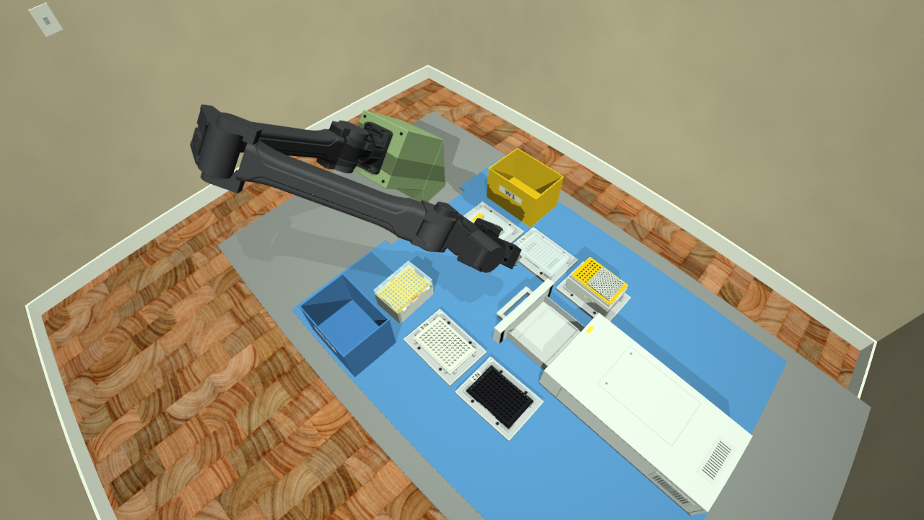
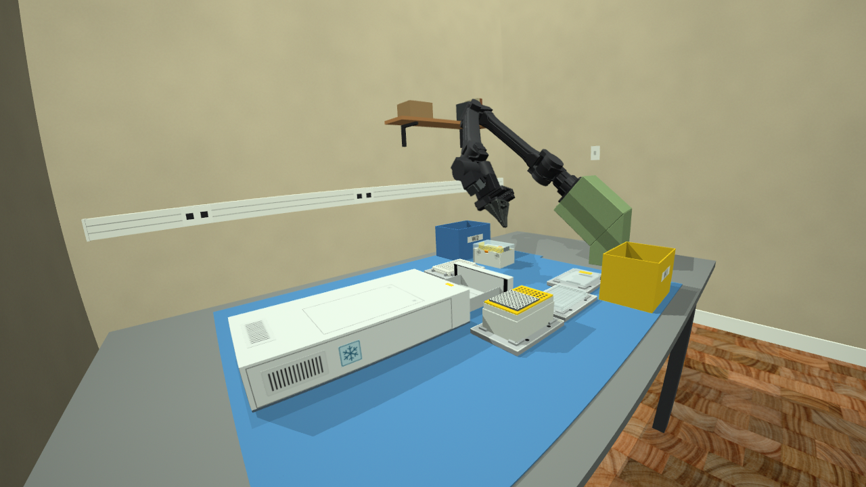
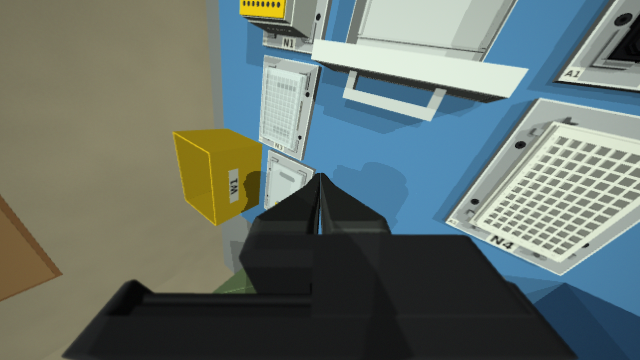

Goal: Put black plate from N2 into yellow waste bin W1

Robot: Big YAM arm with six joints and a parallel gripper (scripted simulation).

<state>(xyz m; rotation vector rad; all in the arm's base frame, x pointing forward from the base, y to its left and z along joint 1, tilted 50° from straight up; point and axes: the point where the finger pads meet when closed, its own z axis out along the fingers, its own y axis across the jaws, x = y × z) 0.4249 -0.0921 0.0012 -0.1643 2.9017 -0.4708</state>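
The black plate lies 17 cm ahead of my hand, 22 cm to the right of it and 16 cm below it. Round my hand: drawer: 21 cm ahead, 3 cm to the right, 14 cm below; then white well plate: 1 cm behind, 19 cm to the right, 16 cm below; then yellow-topped tip box: 21 cm ahead, 16 cm to the left, 12 cm below.
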